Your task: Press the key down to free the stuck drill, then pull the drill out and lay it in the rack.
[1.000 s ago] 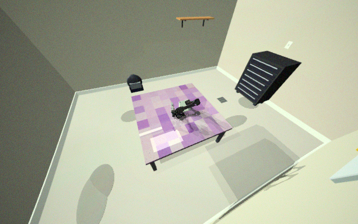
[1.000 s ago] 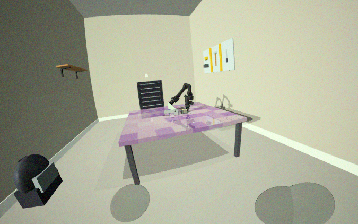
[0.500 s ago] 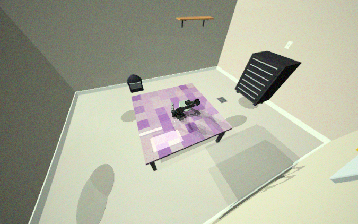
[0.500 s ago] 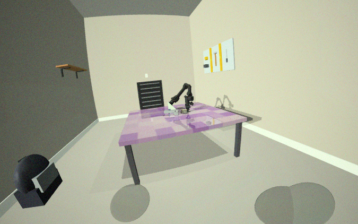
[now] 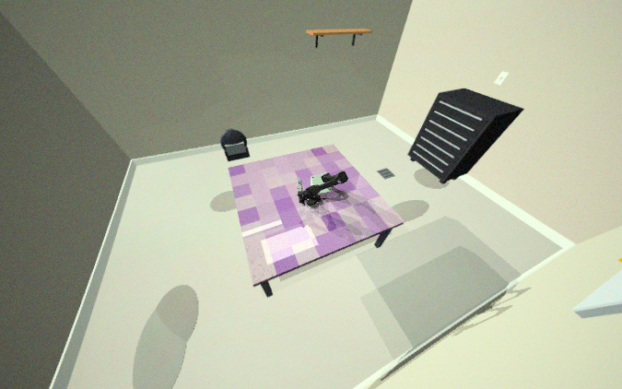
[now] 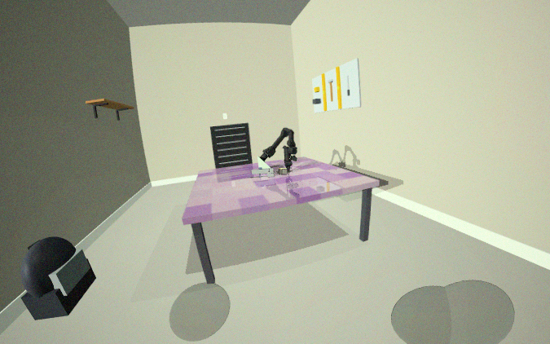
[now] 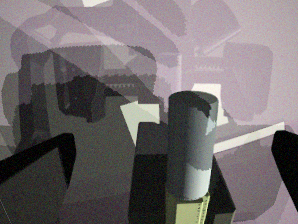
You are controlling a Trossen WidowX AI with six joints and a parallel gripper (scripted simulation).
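My gripper tip is 50 mm to the left of the dark olive block and 20 mm past it. From my gripper tip the other things lie so: grey fixture 230 mm to the right, 30 mm above, 10 mm behind.
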